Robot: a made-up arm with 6 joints. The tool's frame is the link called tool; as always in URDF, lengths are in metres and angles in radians. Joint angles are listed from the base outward.
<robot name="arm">
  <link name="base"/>
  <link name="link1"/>
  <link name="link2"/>
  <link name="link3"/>
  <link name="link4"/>
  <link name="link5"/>
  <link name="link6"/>
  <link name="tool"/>
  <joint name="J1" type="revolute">
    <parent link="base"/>
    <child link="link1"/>
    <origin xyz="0 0 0.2" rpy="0 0 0"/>
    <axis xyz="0 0 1"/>
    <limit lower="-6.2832" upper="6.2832"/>
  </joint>
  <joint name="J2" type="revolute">
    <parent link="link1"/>
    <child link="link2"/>
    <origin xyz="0 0.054 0" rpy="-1.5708 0 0"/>
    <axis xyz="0 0 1"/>
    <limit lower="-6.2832" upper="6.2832"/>
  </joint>
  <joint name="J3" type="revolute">
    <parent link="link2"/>
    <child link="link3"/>
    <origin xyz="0 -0.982 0" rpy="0 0 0"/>
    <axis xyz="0 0 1"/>
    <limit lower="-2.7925" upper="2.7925"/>
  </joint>
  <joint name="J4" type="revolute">
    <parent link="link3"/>
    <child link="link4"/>
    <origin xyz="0 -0.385 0" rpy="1.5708 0 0"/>
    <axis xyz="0 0 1"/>
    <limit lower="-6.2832" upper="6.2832"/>
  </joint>
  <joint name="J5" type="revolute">
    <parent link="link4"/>
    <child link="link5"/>
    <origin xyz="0 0 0" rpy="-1.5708 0 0"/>
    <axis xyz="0 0 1"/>
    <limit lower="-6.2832" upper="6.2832"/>
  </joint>
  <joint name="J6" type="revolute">
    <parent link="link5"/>
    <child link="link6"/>
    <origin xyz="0 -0.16 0" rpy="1.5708 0 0"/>
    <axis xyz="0 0 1"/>
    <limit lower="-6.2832" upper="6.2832"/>
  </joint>
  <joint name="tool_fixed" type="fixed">
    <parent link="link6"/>
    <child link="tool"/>
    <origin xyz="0 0 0" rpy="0 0 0"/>
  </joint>
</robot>
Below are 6 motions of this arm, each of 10 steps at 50 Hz.
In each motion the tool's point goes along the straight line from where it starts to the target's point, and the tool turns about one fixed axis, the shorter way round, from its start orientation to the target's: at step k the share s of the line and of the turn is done. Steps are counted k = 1, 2, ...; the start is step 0. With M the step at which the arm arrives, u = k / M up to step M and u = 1 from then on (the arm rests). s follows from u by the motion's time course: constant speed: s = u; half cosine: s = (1 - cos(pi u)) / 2; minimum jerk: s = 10 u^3 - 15 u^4 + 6 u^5.
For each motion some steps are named. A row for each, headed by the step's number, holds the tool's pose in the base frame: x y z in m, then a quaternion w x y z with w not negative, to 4 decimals.
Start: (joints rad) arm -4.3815 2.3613 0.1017 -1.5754 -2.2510 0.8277
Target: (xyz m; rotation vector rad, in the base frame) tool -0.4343 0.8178 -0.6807 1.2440 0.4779 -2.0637
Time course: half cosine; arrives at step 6
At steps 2, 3, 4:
2: -0.4468 0.7773 -0.7099 0.3445 0.4706 0.1898 -0.7898
3: -0.4426 0.7908 -0.7002 0.3416 0.4727 0.1876 -0.7903
4: -0.4385 0.8043 -0.6904 0.3387 0.4749 0.1854 -0.7908

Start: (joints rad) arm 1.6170 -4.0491 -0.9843 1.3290 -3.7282 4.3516
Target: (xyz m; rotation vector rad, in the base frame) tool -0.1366 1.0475 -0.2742 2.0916 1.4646 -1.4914
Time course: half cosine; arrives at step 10
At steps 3, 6, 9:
3: -0.1765 1.0192 -0.3307 0.1591 0.6644 0.5127 -0.5200
6: -0.1540 1.0352 -0.2988 0.1214 0.6875 0.5021 -0.5104
9: -0.1378 1.0466 -0.2759 0.0942 0.7032 0.4938 -0.5028

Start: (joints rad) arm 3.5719 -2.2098 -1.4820 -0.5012 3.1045 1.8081
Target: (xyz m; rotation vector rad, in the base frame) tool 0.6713 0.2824 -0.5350 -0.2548 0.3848 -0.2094
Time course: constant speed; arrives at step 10
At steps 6, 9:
6: 0.6567 0.2635 -0.5531 0.9578 -0.1464 0.2052 -0.1379
9: 0.6676 0.2777 -0.5395 0.9657 -0.1312 0.1941 -0.1122

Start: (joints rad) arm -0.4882 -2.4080 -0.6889 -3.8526 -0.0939 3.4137
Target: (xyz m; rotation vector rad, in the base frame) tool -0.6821 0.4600 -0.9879 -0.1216 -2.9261 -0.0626
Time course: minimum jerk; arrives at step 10
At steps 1, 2, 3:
1: -0.5922 0.3650 -1.0719 0.0658 -0.0241 -0.9975 0.0013
2: -0.5967 0.3697 -1.0677 0.0678 -0.0249 -0.9974 0.0002
3: -0.6062 0.3798 -1.0588 0.0721 -0.0267 -0.9970 -0.0022

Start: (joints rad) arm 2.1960 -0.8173 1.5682 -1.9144 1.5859 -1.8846
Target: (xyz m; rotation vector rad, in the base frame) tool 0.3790 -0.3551 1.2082 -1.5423 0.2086 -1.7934
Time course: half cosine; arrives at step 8
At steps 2, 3, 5, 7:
2: 0.3694 -0.3460 1.1913 0.3439 -0.6196 0.0597 -0.7030
3: 0.3712 -0.3477 1.1945 0.3497 -0.6164 0.0638 -0.7026
5: 0.3755 -0.3518 1.2021 0.3633 -0.6087 0.0736 -0.7015
7: 0.3786 -0.3547 1.2074 0.3729 -0.6031 0.0805 -0.7005

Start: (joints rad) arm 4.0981 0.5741 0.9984 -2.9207 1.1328 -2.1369
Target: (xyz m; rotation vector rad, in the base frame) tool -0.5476 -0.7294 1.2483 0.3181 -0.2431 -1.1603
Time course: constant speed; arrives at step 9
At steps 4, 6, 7, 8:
4: -0.5491 -0.7791 1.2021 0.8189 0.1854 -0.1134 -0.5312
6: -0.5485 -0.7592 1.2206 0.8185 0.1710 -0.1137 -0.5366
7: -0.5482 -0.7493 1.2298 0.8182 0.1637 -0.1138 -0.5392
8: -0.5479 -0.7393 1.2391 0.8179 0.1565 -0.1139 -0.5418

